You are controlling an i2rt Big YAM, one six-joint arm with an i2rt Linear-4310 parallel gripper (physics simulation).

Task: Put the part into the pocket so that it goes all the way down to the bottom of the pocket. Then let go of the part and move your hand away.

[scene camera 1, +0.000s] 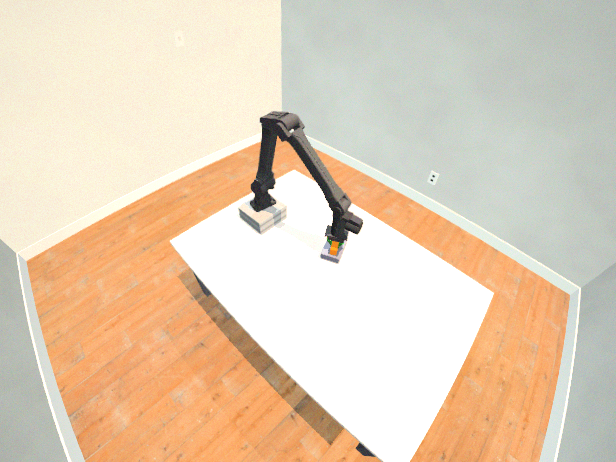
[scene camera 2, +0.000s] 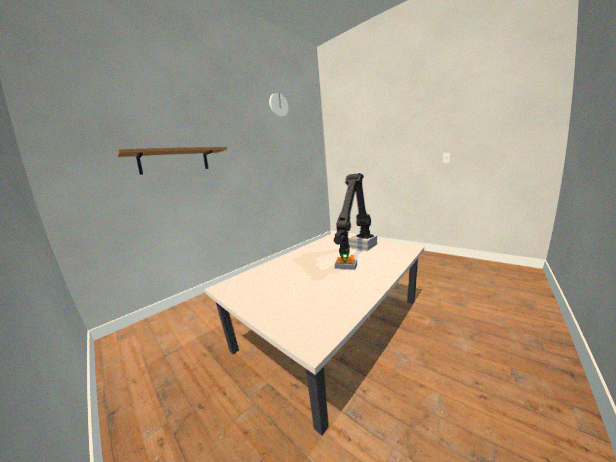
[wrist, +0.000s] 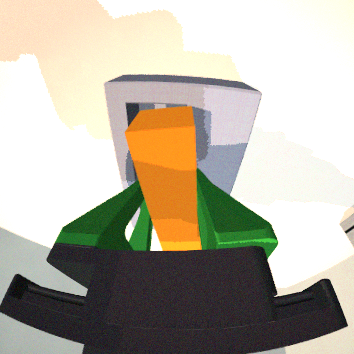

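Where they show: gripper, between the fingertips: [scene camera 1: 334, 246] [scene camera 2: 345, 261] [wrist: 173, 175]; arm's base, origin of its link: [scene camera 1: 263, 203] [scene camera 2: 365, 236].
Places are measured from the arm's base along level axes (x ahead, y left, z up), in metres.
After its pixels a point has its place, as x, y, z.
The orange part [scene camera 1: 334, 248] @[0.425, 0.131, -0.016] [scene camera 2: 352, 259] @[0.378, 0.205, -0.023] [wrist: 169, 185] @[0.411, 0.143, -0.016] is a long bar between the green fingers of my gripper [scene camera 1: 335, 243] @[0.399, 0.157, -0.046] [scene camera 2: 345, 257] @[0.399, 0.157, -0.046] [wrist: 173, 175] @[0.399, 0.157, -0.046], which is shut on it. A grey block [scene camera 1: 329, 258] @[0.433, 0.102, -0.060] [scene camera 2: 346, 266] @[0.425, 0.195, -0.059] [wrist: 230, 117] @[0.399, 0.101, -0.046] with the pocket in its top lies on the table below the part. In the wrist view the part covers most of the pocket; strips of the pocket [wrist: 132, 114] @[0.447, 0.140, -0.059] show past its far end and along its left side. The part looks very low over the block. Whether it touches the rim or stands partly in the pocket is hidden.
The arm's base stands on a pale box [scene camera 1: 261, 219] @[0.100, -0.063, 0.000] [scene camera 2: 367, 244] @[0.080, 0.089, -0.027] at the back of the white table [scene camera 1: 350, 325] @[0.733, -0.023, -0.082] [scene camera 2: 300, 305] @[0.870, 0.313, -0.082]. A wooden shelf [scene camera 2: 172, 151] and a round clock [scene camera 2: 279, 104] are on the grey wall, away from the arm.
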